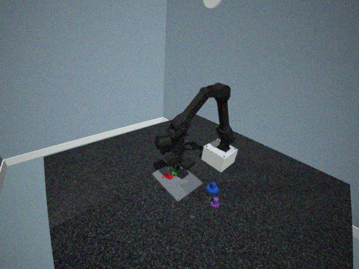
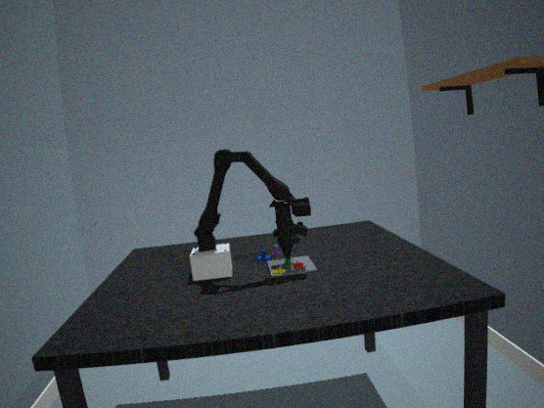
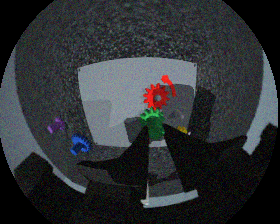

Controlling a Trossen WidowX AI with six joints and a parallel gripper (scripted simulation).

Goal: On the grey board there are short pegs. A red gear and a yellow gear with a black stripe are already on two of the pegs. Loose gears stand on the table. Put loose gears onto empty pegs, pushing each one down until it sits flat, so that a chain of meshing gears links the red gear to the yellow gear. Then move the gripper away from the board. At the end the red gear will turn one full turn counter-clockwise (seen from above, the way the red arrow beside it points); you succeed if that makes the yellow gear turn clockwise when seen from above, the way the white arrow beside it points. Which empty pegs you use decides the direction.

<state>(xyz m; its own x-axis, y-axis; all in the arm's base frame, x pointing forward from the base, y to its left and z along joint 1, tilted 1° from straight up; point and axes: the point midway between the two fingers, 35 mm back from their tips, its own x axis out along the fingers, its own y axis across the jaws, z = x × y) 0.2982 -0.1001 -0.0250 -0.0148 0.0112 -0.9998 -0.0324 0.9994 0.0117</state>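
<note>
The green gear is 1 cm below my gripper tip. Round my gripper tip: blue gear (7 cm behind, 19 cm to the left, 3 cm below); then yellow gear (4 cm behind, 5 cm to the right, 3 cm below); then red gear (3 cm ahead, 1 cm to the right, 3 cm below).
</note>
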